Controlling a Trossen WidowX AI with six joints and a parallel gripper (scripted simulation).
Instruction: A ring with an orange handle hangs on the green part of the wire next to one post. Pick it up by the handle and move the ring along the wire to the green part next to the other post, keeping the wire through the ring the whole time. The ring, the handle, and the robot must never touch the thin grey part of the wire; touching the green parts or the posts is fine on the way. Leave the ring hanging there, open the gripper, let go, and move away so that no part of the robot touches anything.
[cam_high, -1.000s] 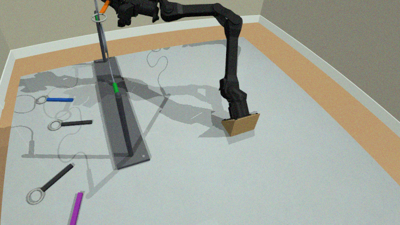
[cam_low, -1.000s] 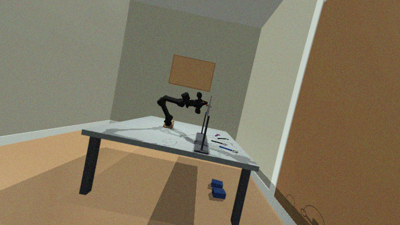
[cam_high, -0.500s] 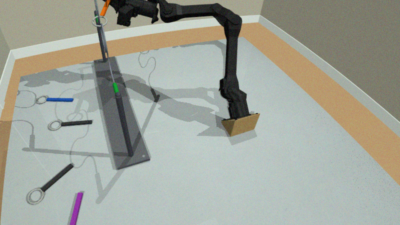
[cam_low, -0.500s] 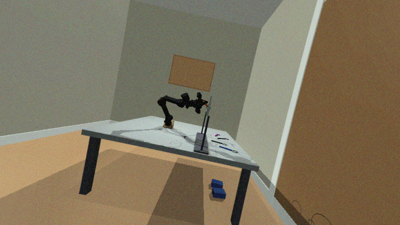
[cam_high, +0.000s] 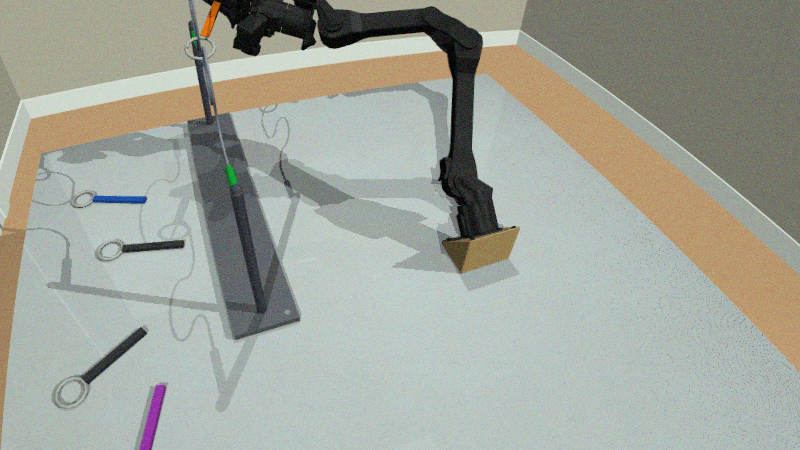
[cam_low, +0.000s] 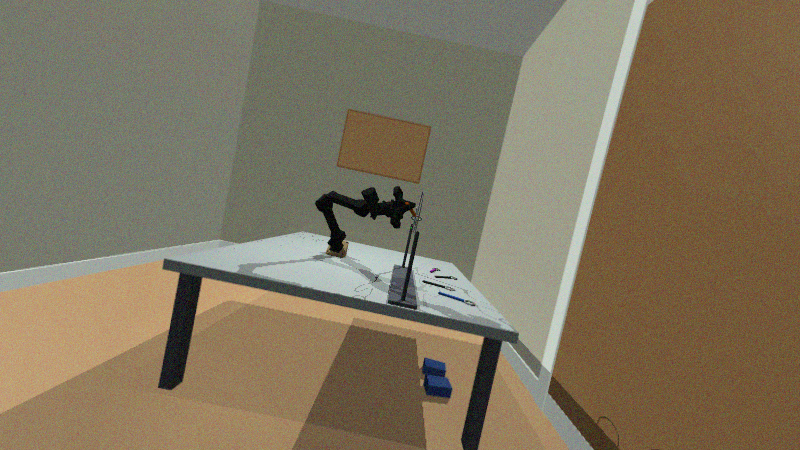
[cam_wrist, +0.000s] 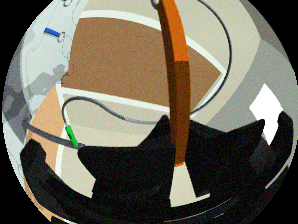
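Now: gripper tip 7 cm to the right of the ring with orange handle, 4 cm above it and 1 cm past it. From my gripper tip the other things lie so: blue-handled ring (38 cm below, 28 cm ahead, 8 cm to the left).
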